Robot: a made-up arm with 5 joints.
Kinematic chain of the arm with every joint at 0, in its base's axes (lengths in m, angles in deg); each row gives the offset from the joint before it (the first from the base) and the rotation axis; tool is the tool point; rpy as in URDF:
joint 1: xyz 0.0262 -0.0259 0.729 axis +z
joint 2: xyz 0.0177 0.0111 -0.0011 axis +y
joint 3: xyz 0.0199 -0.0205 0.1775 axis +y
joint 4: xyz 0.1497 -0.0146 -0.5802 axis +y
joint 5: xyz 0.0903 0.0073 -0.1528 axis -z
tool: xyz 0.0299 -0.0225 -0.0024 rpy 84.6 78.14 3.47
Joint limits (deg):
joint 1: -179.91..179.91
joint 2: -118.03..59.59
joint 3: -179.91..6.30
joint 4: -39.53..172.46
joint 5: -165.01..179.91
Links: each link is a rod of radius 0.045 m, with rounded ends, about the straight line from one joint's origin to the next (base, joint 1, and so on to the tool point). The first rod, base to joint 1, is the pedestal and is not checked.
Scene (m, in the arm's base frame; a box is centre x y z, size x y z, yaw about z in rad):
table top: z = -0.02
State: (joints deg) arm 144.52 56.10 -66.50 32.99 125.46
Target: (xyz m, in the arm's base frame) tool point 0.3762 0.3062 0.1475
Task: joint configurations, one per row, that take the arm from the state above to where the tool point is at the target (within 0.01 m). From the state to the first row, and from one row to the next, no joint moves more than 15 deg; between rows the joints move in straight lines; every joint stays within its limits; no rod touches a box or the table.
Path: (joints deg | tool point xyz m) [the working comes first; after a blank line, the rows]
Joints at the target: 47.30 50.41 -67.02 34.79 118.89
Straight joint move there: clear.

1: 130.63 55.29 -66.57 33.25 124.52 | -0.2308 0.3175 0.1085
2: 116.74 54.48 -66.65 33.50 123.58 | -0.1445 0.3776 0.1146
3: 102.85 53.66 -66.72 33.76 122.64 | -0.0440 0.4157 0.1210
4: 88.97 52.85 -66.80 34.02 121.71 | 0.0647 0.4286 0.1274
5: 75.08 52.04 -66.87 34.27 120.77 | 0.1755 0.4145 0.1340
6: 61.19 51.23 -66.95 34.53 119.83 | 0.2816 0.3732 0.1407
7: 47.30 50.41 -67.02 34.79 118.89 | 0.3762 0.3062 0.1475

